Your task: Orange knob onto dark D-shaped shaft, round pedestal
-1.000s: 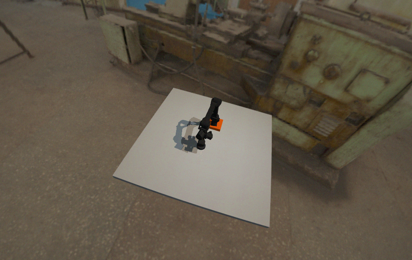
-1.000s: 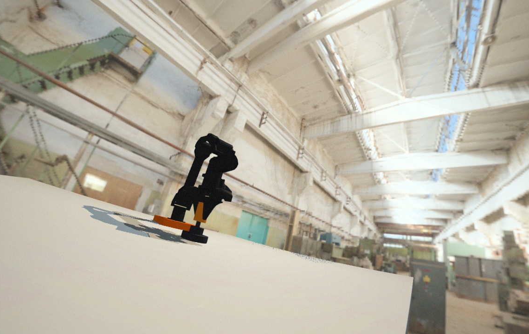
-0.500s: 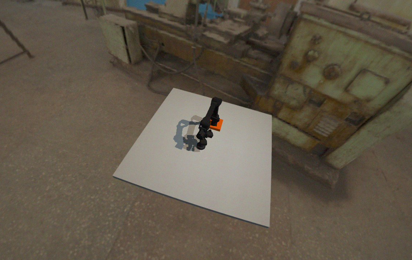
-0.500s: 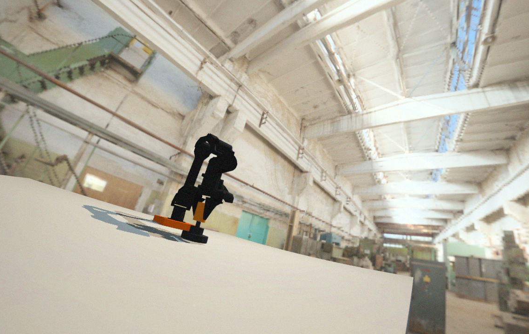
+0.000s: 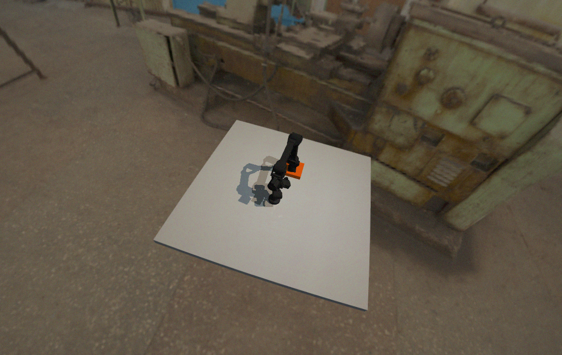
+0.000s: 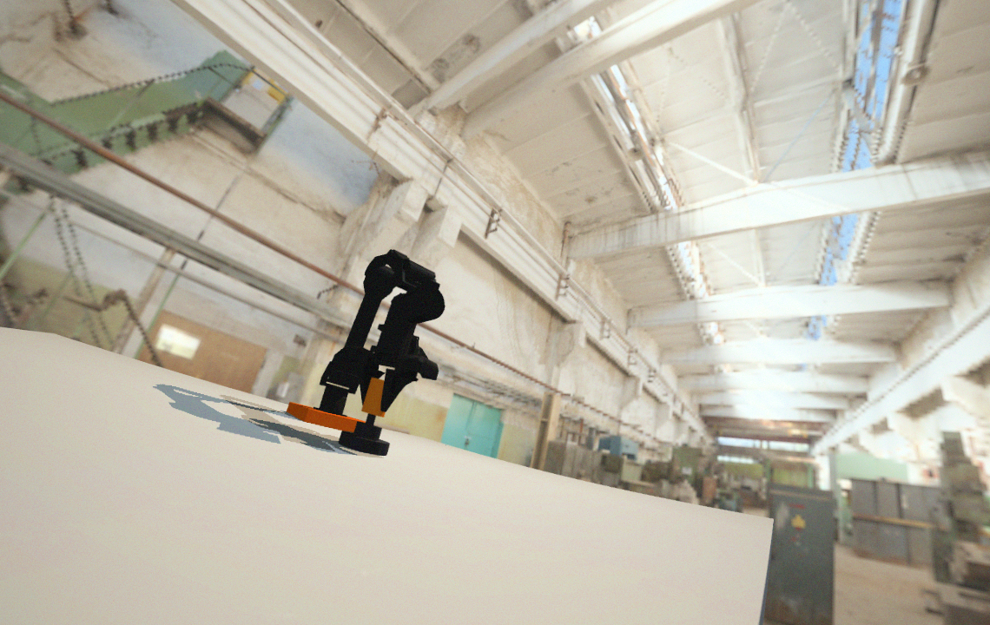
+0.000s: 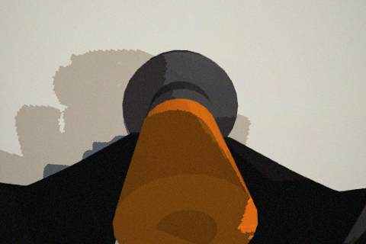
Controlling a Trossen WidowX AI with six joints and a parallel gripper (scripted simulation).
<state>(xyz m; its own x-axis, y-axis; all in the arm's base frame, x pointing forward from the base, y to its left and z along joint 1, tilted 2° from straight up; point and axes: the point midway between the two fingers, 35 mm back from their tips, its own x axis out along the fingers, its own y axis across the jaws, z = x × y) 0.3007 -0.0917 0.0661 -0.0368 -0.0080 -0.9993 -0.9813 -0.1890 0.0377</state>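
The orange knob is 2 cm above my gripper tip. Also, from my gripper tip: dark round pedestal 4 cm below.
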